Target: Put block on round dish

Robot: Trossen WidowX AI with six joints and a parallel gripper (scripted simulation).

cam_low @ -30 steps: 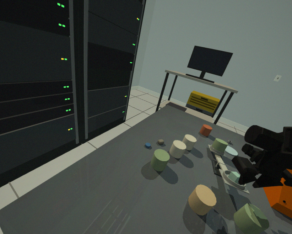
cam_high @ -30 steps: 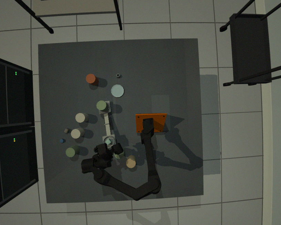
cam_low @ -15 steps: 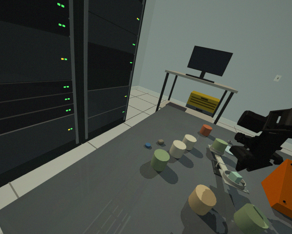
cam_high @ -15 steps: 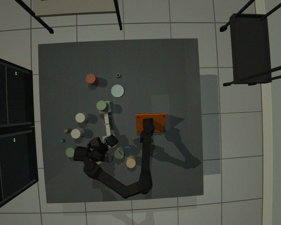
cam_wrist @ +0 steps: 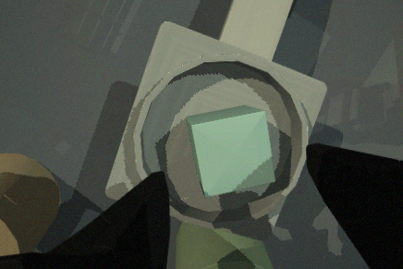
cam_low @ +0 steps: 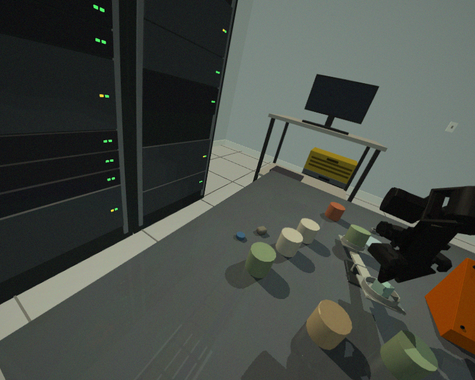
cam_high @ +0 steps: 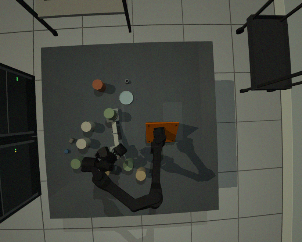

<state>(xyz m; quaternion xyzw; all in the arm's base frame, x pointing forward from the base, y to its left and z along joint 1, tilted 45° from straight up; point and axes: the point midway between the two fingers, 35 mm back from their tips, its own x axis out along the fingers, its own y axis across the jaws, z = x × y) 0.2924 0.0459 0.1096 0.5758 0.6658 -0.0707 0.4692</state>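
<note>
Now: gripper tip 2 cm above the pale green block. Round my gripper tip: pale blue round dish 37 cm to the right, 11 cm below, 10 cm behind; then balance beam 12 cm to the right, 7 cm below, 1 cm ahead; then green cup 28 cm to the right, 5 cm below, 2 cm ahead.
</note>
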